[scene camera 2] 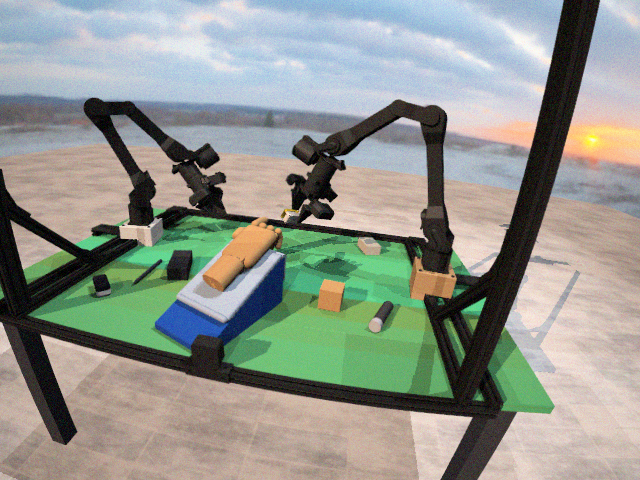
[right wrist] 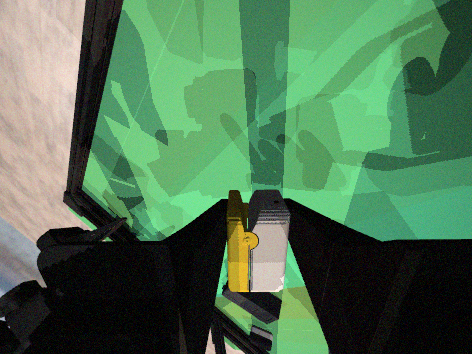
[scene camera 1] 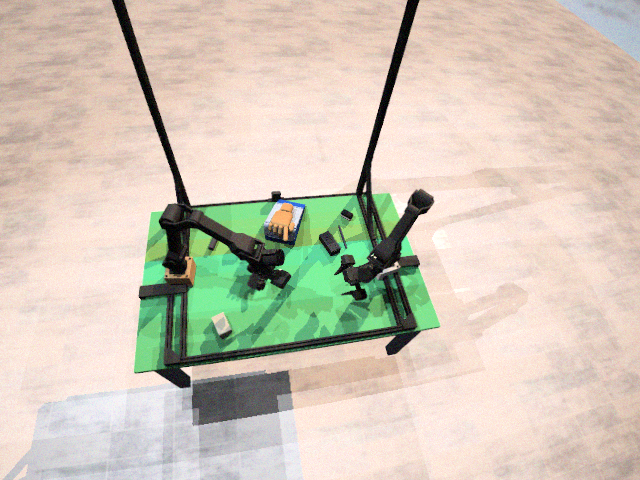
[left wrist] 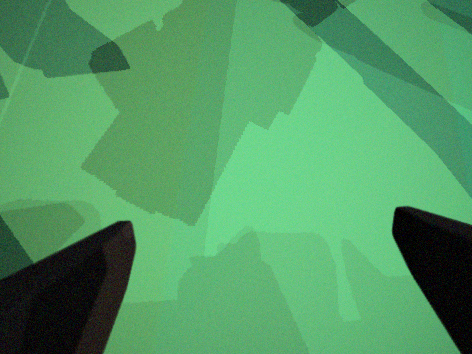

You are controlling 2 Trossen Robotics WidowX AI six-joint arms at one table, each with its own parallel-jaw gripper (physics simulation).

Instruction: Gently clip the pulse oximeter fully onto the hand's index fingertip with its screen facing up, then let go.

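Seen in the pictures: left gripper, fingertip midpoint: [scene camera 2: 222, 217] [right wrist: 143, 239] [scene camera 1: 337, 284] [left wrist: 264, 227]; right gripper, fingertip midpoint: [scene camera 2: 295, 218] [right wrist: 255, 205]; left arm's base at its link origin: [scene camera 2: 141, 222]; right arm's base at its link origin: [scene camera 2: 434, 267] [scene camera 1: 178, 267].
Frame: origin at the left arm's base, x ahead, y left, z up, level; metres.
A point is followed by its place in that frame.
The hand [scene camera 1: 283, 215] @[x 0.363, y -0.322, z 0.083 m] [scene camera 2: 253, 243] @[x 0.385, y -0.327, z 0.086 m] lies on the sloped blue and white wedge [scene camera 1: 299, 212] [scene camera 2: 261, 304], its fingers toward the table's middle. In scene camera 1 one finger [scene camera 1: 285, 233] reaches out past the curled ones. My right gripper [scene camera 1: 268, 281] @[x 0.484, y -0.040, z 0.052 m] [right wrist: 255, 205] @[x 0.484, y -0.040, z 0.052 m] is shut on the pulse oximeter [scene camera 2: 290, 213] @[x 0.466, y -0.071, z 0.078 m] [right wrist: 268, 250] @[x 0.484, y -0.056, z 0.073 m], a yellow and a white-grey shell side by side between the fingers. It is in the air, apart from the hand; its screen face cannot be made out. My left gripper [scene camera 1: 341, 282] @[x 0.254, y 0.038, z 0.018 m] [left wrist: 264, 227] @[x 0.254, y 0.038, z 0.018 m] is open and empty above the table at the right of scene camera 1.
A black box [scene camera 1: 329, 242] @[x 0.187, y -0.188, z -0.025 m] [scene camera 2: 179, 264] @[x 0.191, y -0.225, z -0.025 m], a thin pen [scene camera 1: 342, 237] @[x 0.107, y -0.208, z -0.051 m] [scene camera 2: 147, 272] @[x 0.105, y -0.227, z -0.052 m] and a small black item [scene camera 1: 346, 214] @[x 0.041, y -0.313, z -0.027 m] [scene camera 2: 101, 285] @[x 0.046, y -0.343, z -0.029 m] lie beside the wedge. An orange cube [scene camera 2: 330, 295] @[x 0.557, y -0.348, z -0.019 m] and a dark cylinder [scene camera 2: 381, 316] @[x 0.662, y -0.405, z -0.033 m] lie on its other side. A white block [scene camera 1: 221, 324] @[x 0.736, y 0.021, z -0.029 m] [scene camera 2: 369, 245] @[x 0.728, y -0.017, z -0.029 m] lies farther off.
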